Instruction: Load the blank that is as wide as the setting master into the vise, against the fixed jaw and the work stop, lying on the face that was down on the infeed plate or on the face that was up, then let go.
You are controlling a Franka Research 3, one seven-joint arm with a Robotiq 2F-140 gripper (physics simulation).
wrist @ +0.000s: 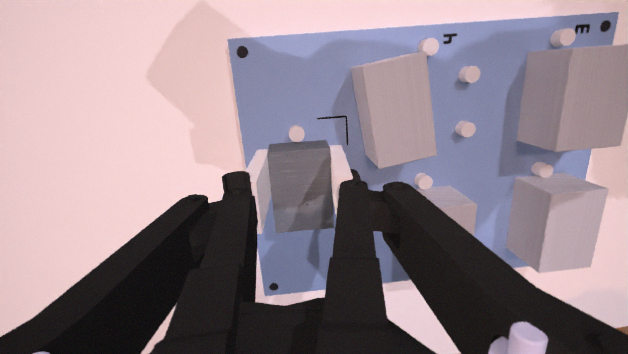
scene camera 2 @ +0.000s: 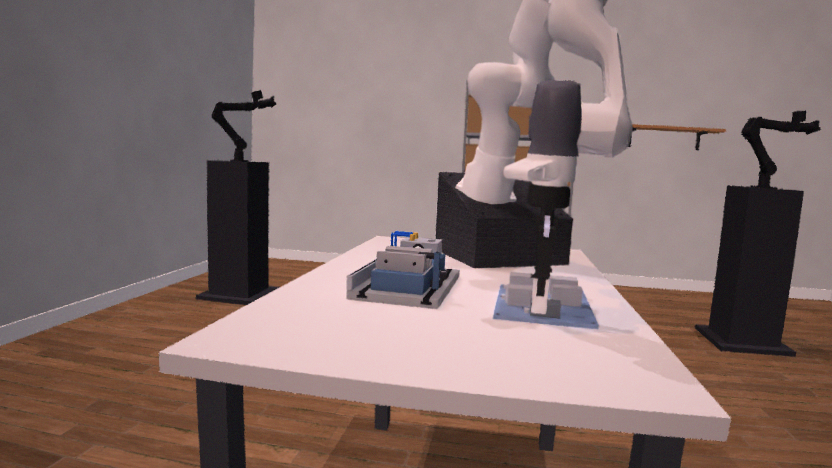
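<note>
My gripper (scene camera 2: pixel 541 302) (wrist: pixel 300 166) points down at the infeed plate (scene camera 2: pixel 506 317) (wrist: pixel 280 75), shut on a dark grey block (scene camera 2: pixel 553 308) (wrist: pixel 301 190), with a white pad against each side. The block is at or just above the plate; a gap under it cannot be made out. A light grey blank (wrist: pixel 400 110) stands askew right of the fingers. Other light grey blanks (wrist: pixel 595 95) (wrist: pixel 555 225) stand farther right, and one (wrist: pixel 452 202) is partly hidden by the right finger. The vise (scene camera 2: pixel 401 280) stands left of the plate in the scene view; no block shows in its jaws.
White pegs (wrist: pixel 296 133) (wrist: pixel 469 74) (wrist: pixel 423 181) rise from the plate among the blocks. A grey base with a raised side wall (scene camera 2: pixel 360 275) carries the vise. A blue bracket (scene camera 2: pixel 402 234) stands behind the vise. The white table (scene camera 2: pixel 372 355) holds both stations.
</note>
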